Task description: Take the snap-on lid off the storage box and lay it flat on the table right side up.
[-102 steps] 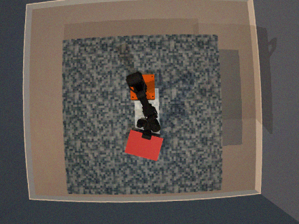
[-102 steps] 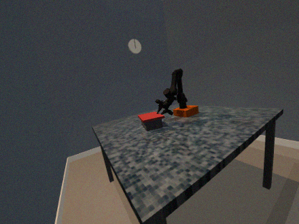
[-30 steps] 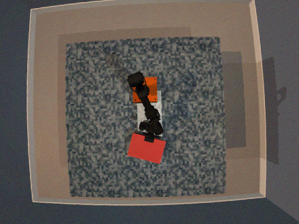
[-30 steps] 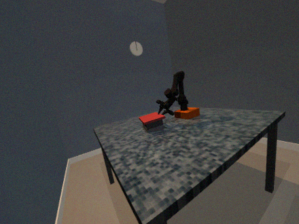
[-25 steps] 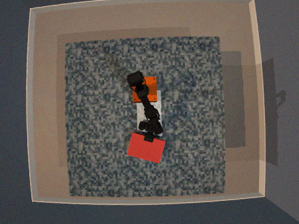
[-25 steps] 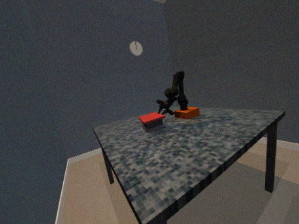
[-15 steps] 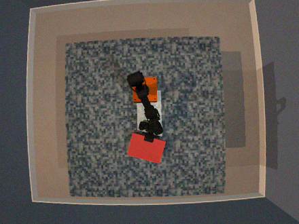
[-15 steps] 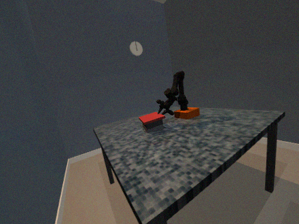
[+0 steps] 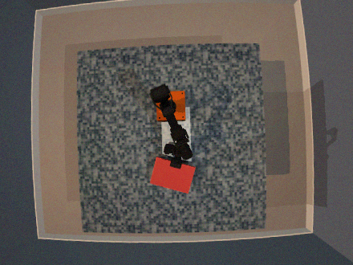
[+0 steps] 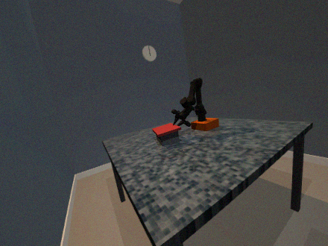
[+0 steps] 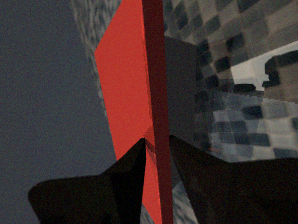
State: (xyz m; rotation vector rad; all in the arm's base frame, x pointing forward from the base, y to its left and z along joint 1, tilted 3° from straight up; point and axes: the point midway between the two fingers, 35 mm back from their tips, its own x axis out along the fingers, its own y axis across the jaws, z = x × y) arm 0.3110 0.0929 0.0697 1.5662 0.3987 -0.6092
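My gripper tip is now 80 mm short of the lid and 10 mm to the left of it. From my gripper tip the other things lie so: storage box: 70 mm ahead, 50 mm below, 10 mm to the right.
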